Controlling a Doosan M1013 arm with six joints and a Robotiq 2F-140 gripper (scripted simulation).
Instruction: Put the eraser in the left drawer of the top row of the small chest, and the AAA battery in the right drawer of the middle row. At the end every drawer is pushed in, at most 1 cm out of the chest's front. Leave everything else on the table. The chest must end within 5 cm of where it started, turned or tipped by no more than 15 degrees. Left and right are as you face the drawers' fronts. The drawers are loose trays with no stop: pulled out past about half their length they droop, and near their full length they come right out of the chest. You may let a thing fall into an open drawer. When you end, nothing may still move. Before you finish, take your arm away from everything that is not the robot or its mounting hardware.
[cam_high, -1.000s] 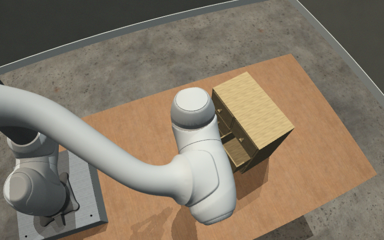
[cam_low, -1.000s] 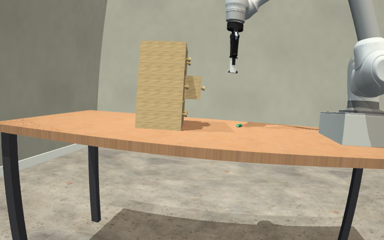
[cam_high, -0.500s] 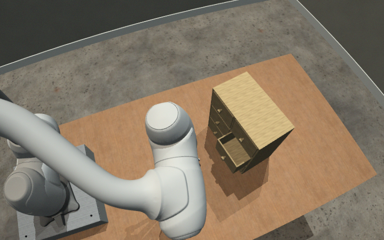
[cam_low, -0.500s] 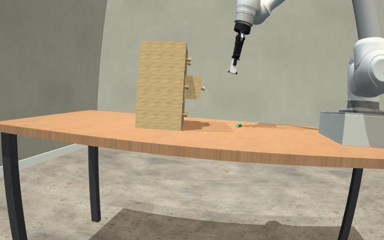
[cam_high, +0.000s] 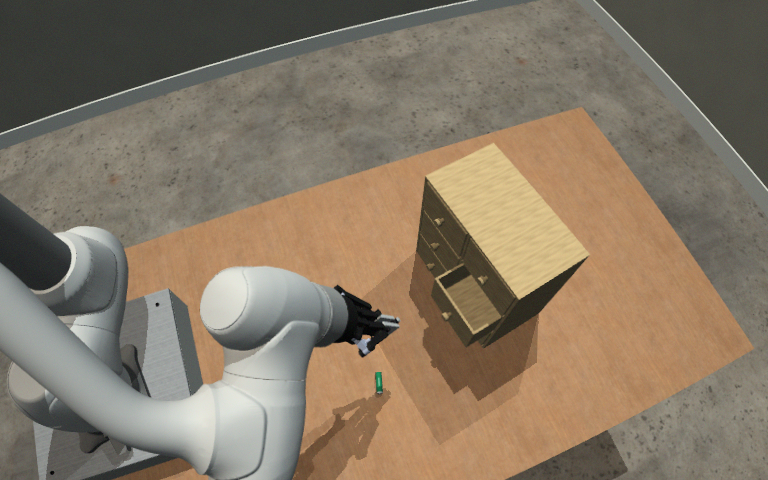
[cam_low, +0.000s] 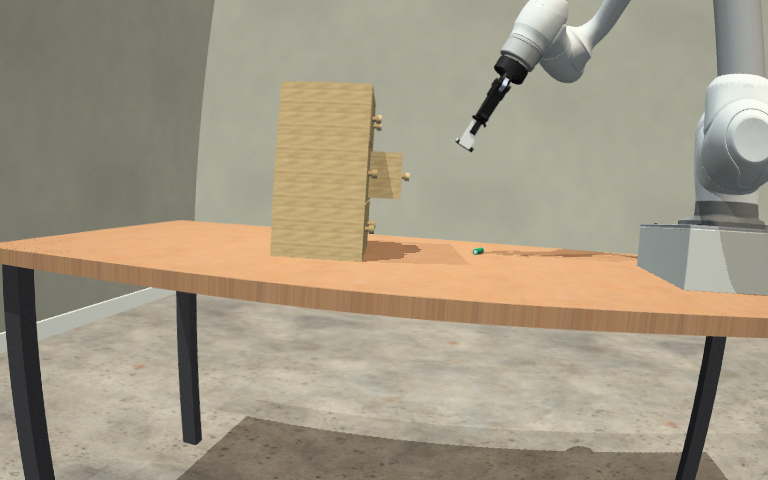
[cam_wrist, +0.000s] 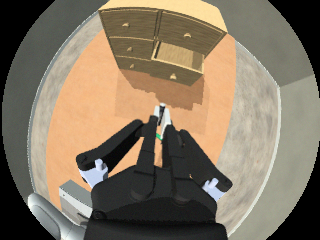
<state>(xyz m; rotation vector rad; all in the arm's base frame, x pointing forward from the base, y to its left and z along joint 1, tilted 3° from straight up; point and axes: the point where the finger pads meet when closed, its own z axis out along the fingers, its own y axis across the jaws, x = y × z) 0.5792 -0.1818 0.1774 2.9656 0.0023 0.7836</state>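
Right now my hand is 30 mm above the black cylinder and 10 mm short of it. From my hand the other things lie so: eraser: 310 mm ahead, 100 mm to the left, 40 mm below; then green AAA battery: 260 mm below, 40 mm to the right, 40 mm behind.
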